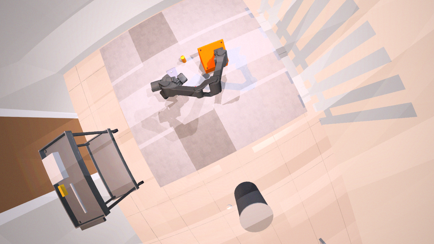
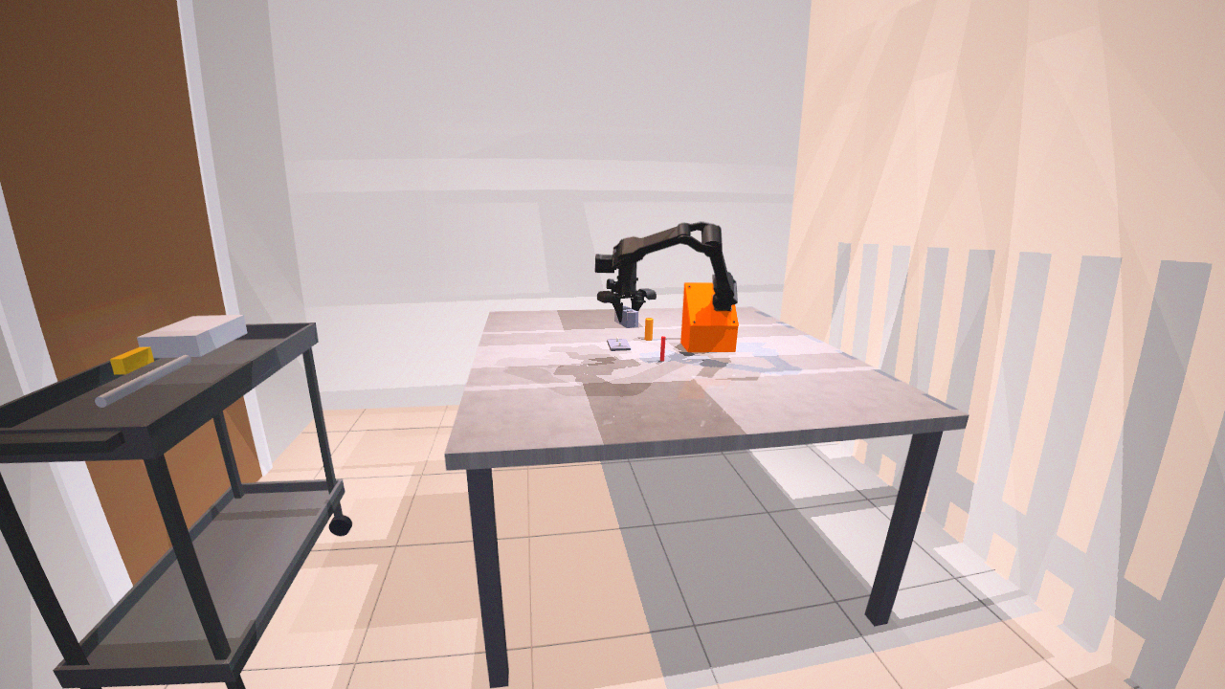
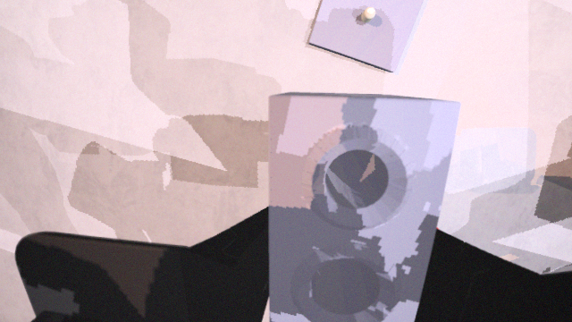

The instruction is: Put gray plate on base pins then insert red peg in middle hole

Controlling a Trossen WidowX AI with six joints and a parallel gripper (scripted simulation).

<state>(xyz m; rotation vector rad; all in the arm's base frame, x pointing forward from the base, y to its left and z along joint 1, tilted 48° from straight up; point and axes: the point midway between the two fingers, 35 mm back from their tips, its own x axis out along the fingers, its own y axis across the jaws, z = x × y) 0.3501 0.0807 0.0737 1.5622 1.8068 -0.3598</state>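
Now: gripper tip 1 cm short of the gray base, 14 cm to the left of it and 11 cm above it. Also, from my gripper tip: orange cylinder: 11 cm behind, 21 cm to the right, 8 cm below; gray plate: 3 cm above; red peg: 12 cm behind, 3 cm to the left, 8 cm below.
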